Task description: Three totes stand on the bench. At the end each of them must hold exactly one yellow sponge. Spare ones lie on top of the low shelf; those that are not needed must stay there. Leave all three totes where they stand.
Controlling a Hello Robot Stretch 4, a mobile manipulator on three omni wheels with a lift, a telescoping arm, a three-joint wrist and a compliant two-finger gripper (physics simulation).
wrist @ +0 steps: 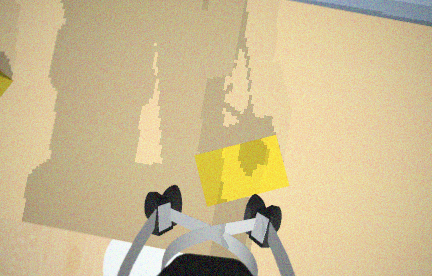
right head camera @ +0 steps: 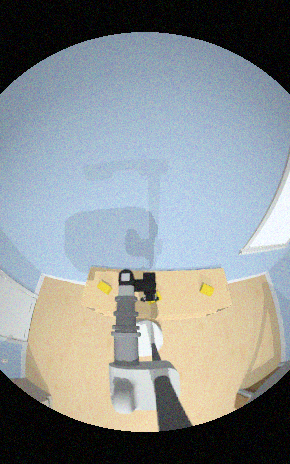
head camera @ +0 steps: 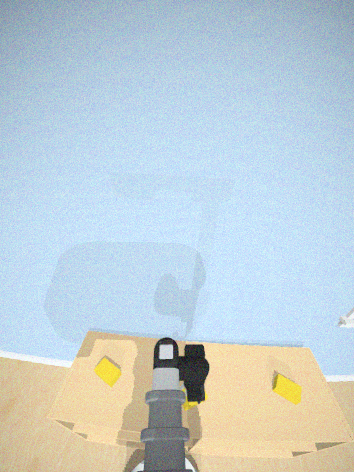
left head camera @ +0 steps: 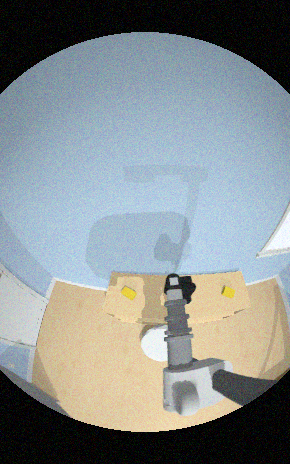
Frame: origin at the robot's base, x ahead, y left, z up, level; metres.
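Where they show: gripper, fingertip midpoint: [wrist: 213, 205]; robot's base, origin of the base link: [right head camera: 142, 336] [left head camera: 161, 341].
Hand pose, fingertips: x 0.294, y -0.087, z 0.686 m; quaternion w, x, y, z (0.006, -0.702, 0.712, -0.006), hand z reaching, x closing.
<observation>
Things, the pixels of their top centre, and the offset from my fingertips. "spot": a spot on its surface instead. Level surfaces: height alone.
- low shelf, its level: dz -0.103 m
- left sponge, middle of its top: [head camera: 106, 370] [left head camera: 127, 292] [right head camera: 103, 286] dx +0.119, dy +0.346, dz -0.058 m
- right sponge, middle of its top: [head camera: 289, 387] [right head camera: 207, 288] [left head camera: 229, 290] dx +0.033, dy -0.451, dz -0.058 m
- middle yellow sponge, middle of its top: [wrist: 241, 170] [head camera: 193, 393] dx +0.031, dy -0.030, dz -0.058 m
- white-framed panel, surface spot: [right head camera: 272, 230] spot: dx +0.224, dy -1.083, dz +0.334 m
- pale cabinet, surface spot: [left head camera: 20, 310] spot: dx -0.304, dy +1.763, dz -0.278 m
The low shelf [head camera: 240, 370] [left head camera: 207, 307] [right head camera: 180, 305] [wrist: 350, 125] stands against the blue wall. A left sponge [head camera: 108, 371] [left head camera: 128, 293] [right head camera: 104, 287] and a right sponge [head camera: 287, 388] [left head camera: 228, 291] [right head camera: 207, 289], both yellow, lie on its top. A middle yellow sponge [wrist: 250, 167] lies between them, mostly hidden by the wrist in the head view. My gripper [wrist: 213, 205] is open and empty above the shelf top. In the wrist view the middle sponge lies just beyond the fingertips, offset to the right. The bench and the totes do not show.
The blue wall [head camera: 175, 125] [left head camera: 145, 125] rises right behind the shelf. My arm [head camera: 165, 420] [left head camera: 177, 320] [right head camera: 126, 320] reaches over the shelf's front edge. A white-framed panel [left head camera: 280, 240] [right head camera: 272, 230] is at the right, and a pale cabinet [left head camera: 20, 310] [right head camera: 15, 305] at the left.
</observation>
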